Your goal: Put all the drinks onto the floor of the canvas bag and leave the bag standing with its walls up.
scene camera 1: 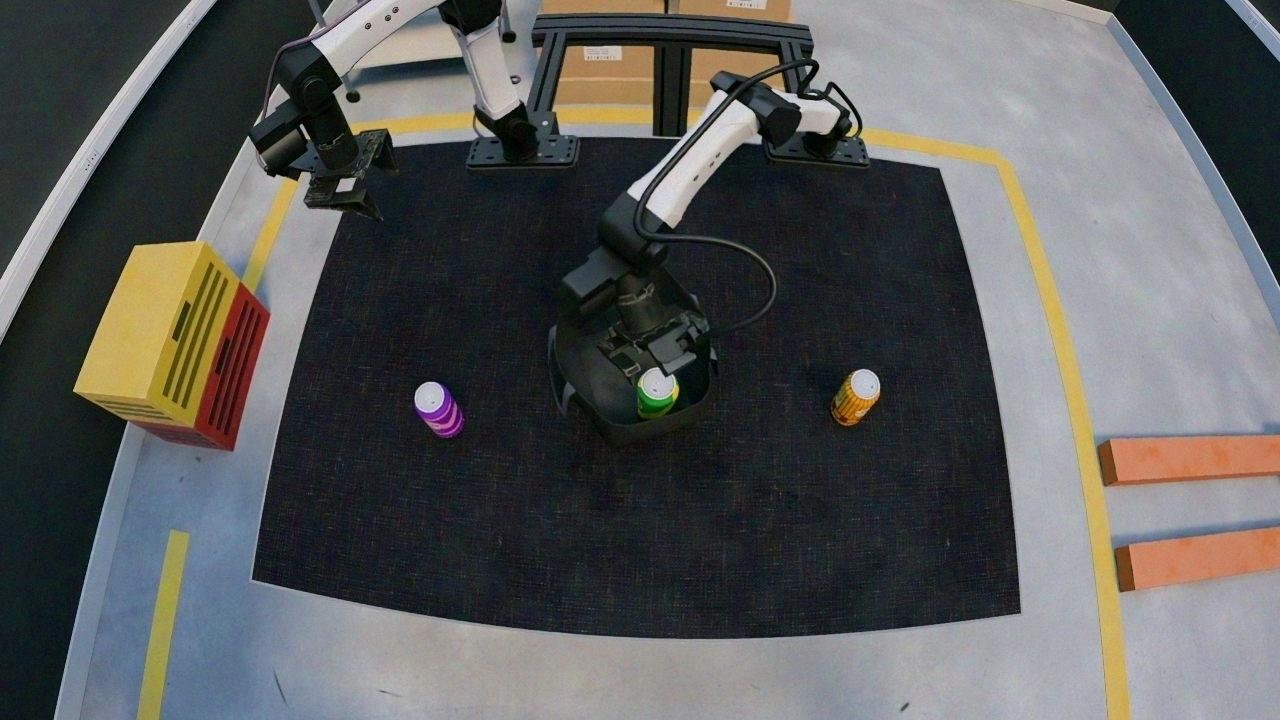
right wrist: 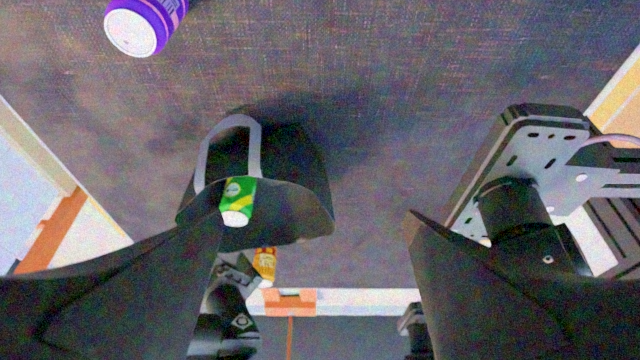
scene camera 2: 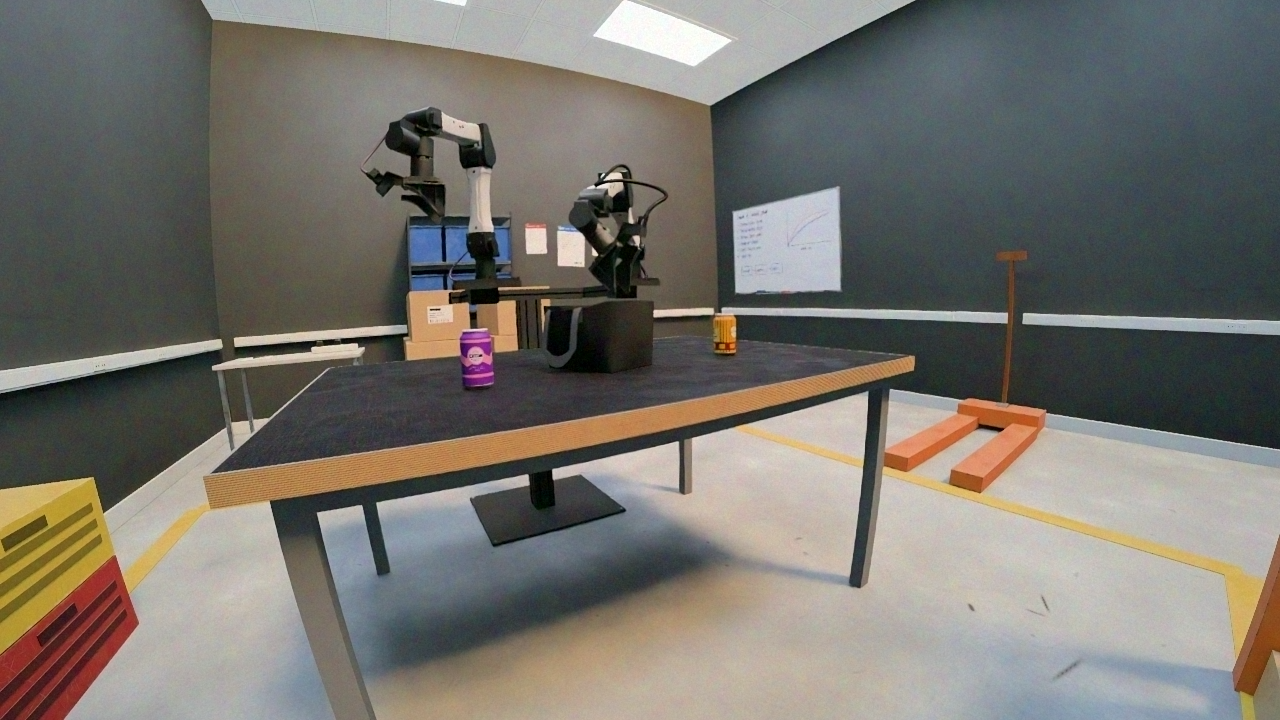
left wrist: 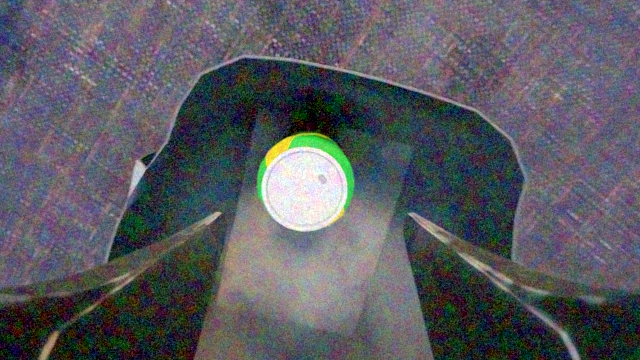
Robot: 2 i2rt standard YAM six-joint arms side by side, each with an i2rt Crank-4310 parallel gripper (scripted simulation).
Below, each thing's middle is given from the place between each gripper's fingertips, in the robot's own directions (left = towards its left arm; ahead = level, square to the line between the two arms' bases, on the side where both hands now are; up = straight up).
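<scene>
From my left hand (scene camera 2: 621, 292): orange can (scene camera 2: 724, 324) 1 cm ahead, 36 cm to the left, 13 cm below; purple can (scene camera 2: 475, 345) 1 cm ahead, 37 cm to the right, 13 cm below.
From my right hand (scene camera 1: 387, 197): purple can 210 mm ahead, 20 mm to the left, 330 mm below; orange can 220 mm ahead, 760 mm to the left, 330 mm below.
</scene>
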